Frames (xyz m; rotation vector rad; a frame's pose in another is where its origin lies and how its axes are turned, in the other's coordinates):
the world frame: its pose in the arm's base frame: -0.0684 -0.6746 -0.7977 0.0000 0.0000 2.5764
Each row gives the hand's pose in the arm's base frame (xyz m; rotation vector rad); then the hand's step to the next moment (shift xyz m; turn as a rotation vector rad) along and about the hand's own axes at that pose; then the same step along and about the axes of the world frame.
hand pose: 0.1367 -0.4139 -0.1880 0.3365 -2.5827 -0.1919
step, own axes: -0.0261 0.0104 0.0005 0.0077 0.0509 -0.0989
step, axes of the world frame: -0.0072 -0.0249 -0.0109 -0.0079 -0.0521 0.0983
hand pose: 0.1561 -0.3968 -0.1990 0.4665 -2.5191 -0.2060
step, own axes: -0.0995 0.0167 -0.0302 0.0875 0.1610 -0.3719
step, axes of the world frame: -0.0485 -0.0911 -0.0210 -0.0252 -0.1339 0.3915
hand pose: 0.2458 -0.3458 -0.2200 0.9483 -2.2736 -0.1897
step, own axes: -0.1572 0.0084 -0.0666 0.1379 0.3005 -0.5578
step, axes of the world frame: -0.0358 -0.1649 -0.0271 0.0147 -0.2130 0.6123
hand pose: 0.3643 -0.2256 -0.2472 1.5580 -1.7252 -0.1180
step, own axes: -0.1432 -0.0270 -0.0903 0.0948 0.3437 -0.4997
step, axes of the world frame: 0.0287 -0.1676 -0.0222 0.0882 -0.1941 0.5756
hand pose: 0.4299 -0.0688 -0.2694 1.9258 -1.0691 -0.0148
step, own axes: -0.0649 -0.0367 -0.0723 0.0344 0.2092 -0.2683
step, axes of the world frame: 0.0440 -0.0937 -0.0082 0.0732 -0.0949 0.3203
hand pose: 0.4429 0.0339 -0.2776 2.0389 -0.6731 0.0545
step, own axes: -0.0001 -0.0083 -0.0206 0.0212 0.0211 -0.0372
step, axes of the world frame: 0.0035 -0.0214 0.0047 -0.0070 -0.0192 0.0431
